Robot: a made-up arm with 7 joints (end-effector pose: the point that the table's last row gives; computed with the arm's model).
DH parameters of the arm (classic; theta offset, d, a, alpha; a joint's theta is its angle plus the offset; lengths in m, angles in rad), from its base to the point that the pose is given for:
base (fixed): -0.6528 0 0.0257 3.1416
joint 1: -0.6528 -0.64 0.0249 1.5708
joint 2: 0 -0.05 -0.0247 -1.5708
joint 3: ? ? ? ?
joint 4: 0 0.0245 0.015 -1.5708
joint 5: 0 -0.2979 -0.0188 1.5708
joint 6: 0 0.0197 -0.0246 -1.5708
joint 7: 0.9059 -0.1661 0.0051 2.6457
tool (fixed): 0.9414 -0.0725 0 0
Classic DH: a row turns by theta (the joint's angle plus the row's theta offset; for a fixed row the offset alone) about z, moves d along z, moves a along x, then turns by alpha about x.
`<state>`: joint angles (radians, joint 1 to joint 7).
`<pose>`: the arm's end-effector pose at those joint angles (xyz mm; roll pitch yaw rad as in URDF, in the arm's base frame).
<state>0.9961 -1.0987 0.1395 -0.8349 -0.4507 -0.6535 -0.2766</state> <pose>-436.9 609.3 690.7 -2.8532 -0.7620 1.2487</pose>
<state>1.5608 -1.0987 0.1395 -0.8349 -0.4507 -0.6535 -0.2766</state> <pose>-31.5 757.0 690.7 -2.8531 -0.7620 0.6840</pose>
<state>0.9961 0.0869 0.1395 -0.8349 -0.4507 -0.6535 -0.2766</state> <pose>-140.6 151.7 1398.5 -1.1081 -0.7448 -0.1190</pose>
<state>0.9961 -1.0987 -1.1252 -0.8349 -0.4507 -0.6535 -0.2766</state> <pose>-625.6 379.1 868.1 -2.0023 0.0445 1.5495</pose>
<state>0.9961 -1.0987 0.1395 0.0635 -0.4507 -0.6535 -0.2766</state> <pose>-491.9 628.1 1001.2 -1.4117 -0.9910 0.1743</pose>
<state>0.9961 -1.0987 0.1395 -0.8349 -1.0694 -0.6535 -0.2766</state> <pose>-490.5 600.4 733.8 -2.4912 -0.2719 0.8410</pose>
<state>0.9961 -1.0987 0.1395 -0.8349 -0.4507 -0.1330 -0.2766</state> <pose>-448.2 660.1 713.0 -2.1645 -1.0337 0.5412</pose>
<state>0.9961 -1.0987 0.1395 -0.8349 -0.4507 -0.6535 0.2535</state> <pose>-423.7 601.9 680.4 3.0951 -0.9765 1.9439</pose>
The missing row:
joint 3: 0 -0.5568 0.0268 1.5708
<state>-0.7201 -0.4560 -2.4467 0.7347 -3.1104 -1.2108 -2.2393</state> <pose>-514.4 -257.7 1162.6 -2.5949 -0.0808 0.9160</pose>
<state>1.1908 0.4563 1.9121 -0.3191 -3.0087 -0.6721 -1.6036</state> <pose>130.6 -439.6 1493.5 -0.4428 0.0283 1.3994</pose>
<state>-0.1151 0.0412 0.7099 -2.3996 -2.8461 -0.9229 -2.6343</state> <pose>-219.3 73.8 1003.0 0.7249 -0.7111 -1.2846</pose>
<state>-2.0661 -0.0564 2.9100 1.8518 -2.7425 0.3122 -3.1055</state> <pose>340.7 -328.0 1075.9 -2.6380 0.9657 -3.1306</pose>
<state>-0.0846 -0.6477 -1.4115 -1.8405 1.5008 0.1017 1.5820</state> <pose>-356.0 -458.6 938.3 1.9186 0.6157 0.9205</pose>
